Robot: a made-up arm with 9 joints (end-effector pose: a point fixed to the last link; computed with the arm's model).
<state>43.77 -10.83 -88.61 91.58 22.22 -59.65 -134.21 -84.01 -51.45</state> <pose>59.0 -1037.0 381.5 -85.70 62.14 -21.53</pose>
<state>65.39 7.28 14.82 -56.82 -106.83 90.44 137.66 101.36 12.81</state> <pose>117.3 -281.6 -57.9 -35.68 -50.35 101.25</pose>
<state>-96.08 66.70 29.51 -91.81 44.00 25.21 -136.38 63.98 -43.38</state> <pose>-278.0 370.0 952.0 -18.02 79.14 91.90</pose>
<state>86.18 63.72 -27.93 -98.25 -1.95 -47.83 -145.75 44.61 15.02</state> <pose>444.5 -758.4 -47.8 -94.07 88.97 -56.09</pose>
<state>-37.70 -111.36 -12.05 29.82 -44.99 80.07 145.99 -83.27 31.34</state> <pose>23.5 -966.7 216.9 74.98 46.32 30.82</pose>
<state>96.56 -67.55 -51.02 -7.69 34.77 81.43 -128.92 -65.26 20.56</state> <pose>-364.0 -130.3 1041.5 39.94 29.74 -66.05</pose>
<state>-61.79 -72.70 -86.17 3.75 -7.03 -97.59 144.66 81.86 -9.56</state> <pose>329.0 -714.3 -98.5 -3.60 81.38 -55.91</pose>
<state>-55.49 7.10 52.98 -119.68 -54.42 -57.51 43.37 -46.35 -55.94</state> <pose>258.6 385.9 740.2 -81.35 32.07 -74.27</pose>
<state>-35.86 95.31 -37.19 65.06 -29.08 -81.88 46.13 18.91 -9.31</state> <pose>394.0 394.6 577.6 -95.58 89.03 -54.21</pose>
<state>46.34 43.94 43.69 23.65 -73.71 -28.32 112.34 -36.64 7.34</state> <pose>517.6 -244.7 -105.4 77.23 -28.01 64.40</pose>
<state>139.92 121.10 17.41 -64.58 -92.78 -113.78 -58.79 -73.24 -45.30</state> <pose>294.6 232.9 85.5 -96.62 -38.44 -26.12</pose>
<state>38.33 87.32 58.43 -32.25 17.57 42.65 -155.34 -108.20 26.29</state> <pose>-184.6 430.7 652.3 -72.81 32.00 -117.78</pose>
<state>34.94 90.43 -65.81 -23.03 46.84 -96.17 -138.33 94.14 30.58</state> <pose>252.0 -342.7 0.3 39.69 53.32 -60.45</pose>
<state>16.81 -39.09 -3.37 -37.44 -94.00 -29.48 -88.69 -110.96 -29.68</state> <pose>422.1 -659.2 -123.2 124.00 -56.42 -75.91</pose>
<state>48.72 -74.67 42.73 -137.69 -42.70 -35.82 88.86 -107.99 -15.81</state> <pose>-145.4 -903.4 451.7 34.74 81.38 74.67</pose>
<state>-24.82 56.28 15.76 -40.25 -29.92 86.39 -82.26 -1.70 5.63</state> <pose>-93.2 597.5 540.3 61.99 -57.09 -146.73</pose>
